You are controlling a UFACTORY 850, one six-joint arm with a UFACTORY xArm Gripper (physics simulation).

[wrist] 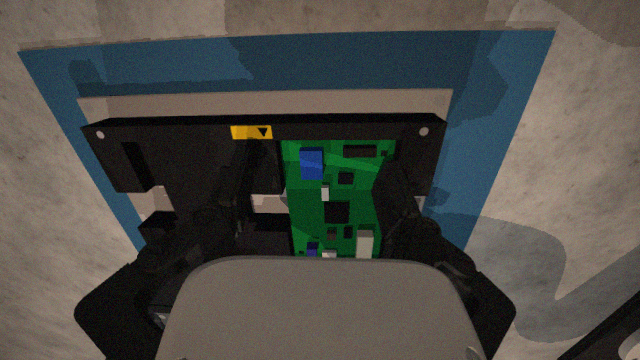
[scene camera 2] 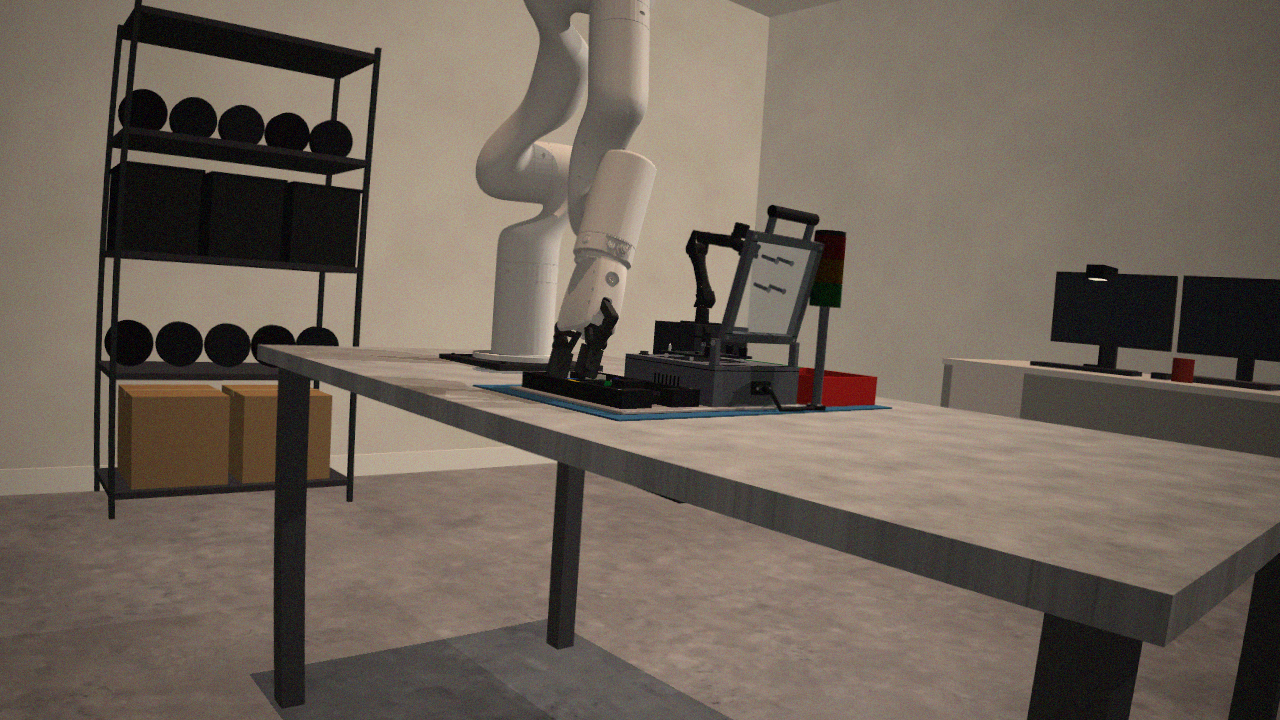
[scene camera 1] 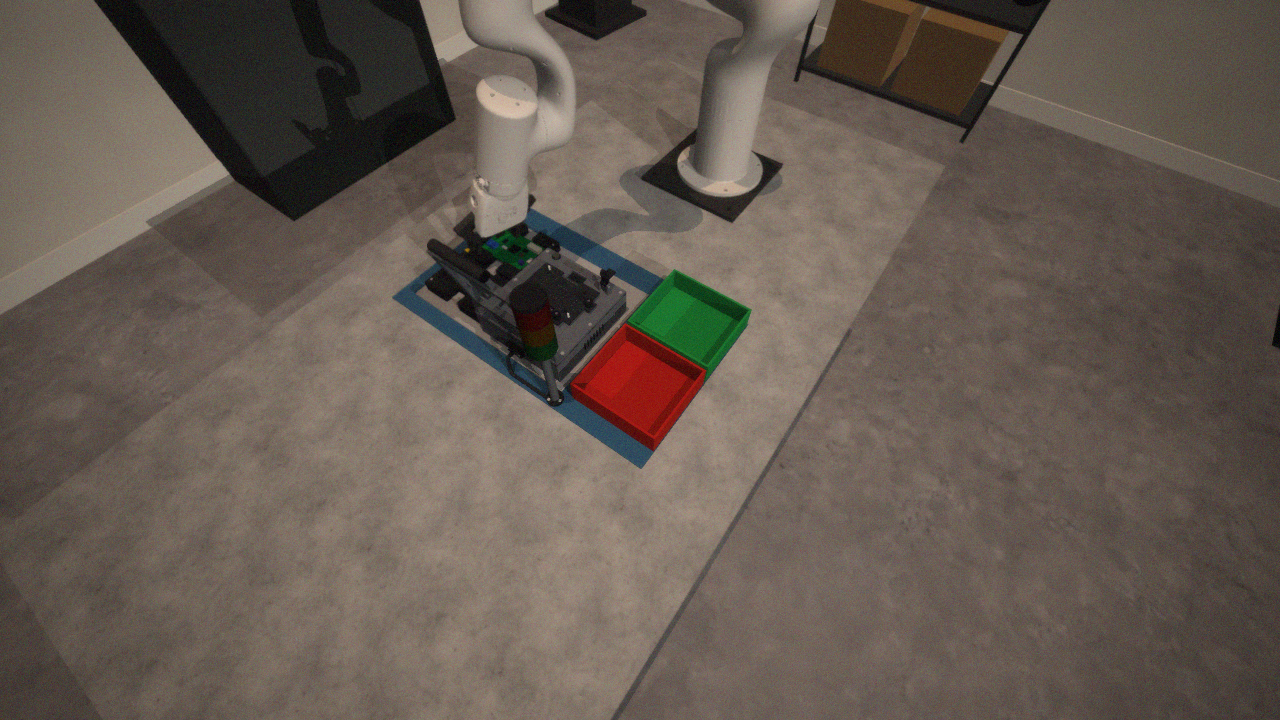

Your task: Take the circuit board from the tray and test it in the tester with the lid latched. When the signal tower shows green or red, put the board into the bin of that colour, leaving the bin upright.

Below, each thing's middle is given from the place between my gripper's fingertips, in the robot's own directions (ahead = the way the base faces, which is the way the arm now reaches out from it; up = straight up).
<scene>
Right now my hand is 3 cm to the right of the green circuit board (scene camera 1: pixel 519 252), 2 cm past it and 1 cm above it. From my hand the other things lie so: tester lid (scene camera 2: pixel 775 274): 22 cm to the left, 16 cm above, 15 cm ahead; red bin (scene camera 1: pixel 640 386): 41 cm to the left, 5 cm ahead; green bin (scene camera 1: pixel 695 321): 40 cm to the left, 10 cm behind.
</scene>
